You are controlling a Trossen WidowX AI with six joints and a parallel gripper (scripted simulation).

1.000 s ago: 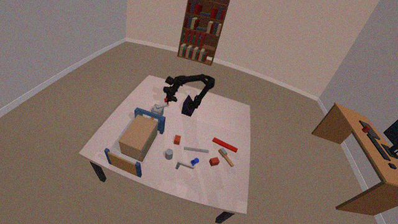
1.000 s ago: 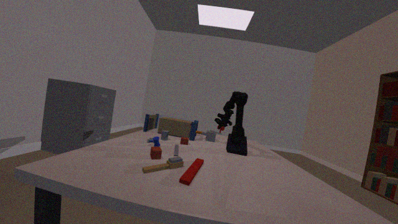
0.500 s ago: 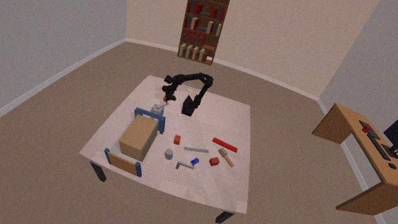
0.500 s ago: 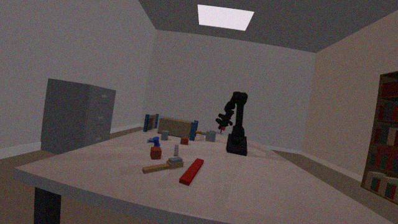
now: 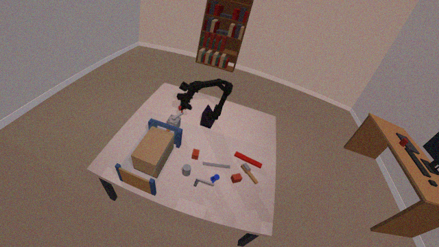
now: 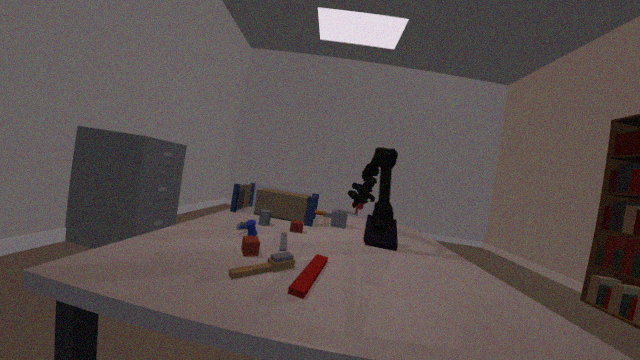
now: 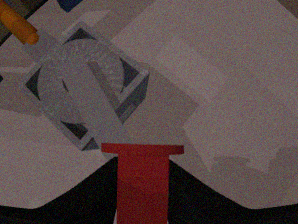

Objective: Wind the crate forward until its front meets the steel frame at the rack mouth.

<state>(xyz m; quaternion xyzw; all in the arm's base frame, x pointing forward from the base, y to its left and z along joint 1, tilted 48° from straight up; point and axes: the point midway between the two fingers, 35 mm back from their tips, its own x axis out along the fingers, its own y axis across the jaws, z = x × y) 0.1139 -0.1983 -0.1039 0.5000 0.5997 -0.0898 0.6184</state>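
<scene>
Right now my gripper tip is 30 mm short of the winch handle and 30 mm above it. Round my gripper tip: blue frame: 250 mm ahead, 10 mm to the left, 30 mm below; red knob: 10 mm behind, 10 mm to the left; grey winch: 70 mm ahead, 20 mm to the right, 100 mm below.
</scene>
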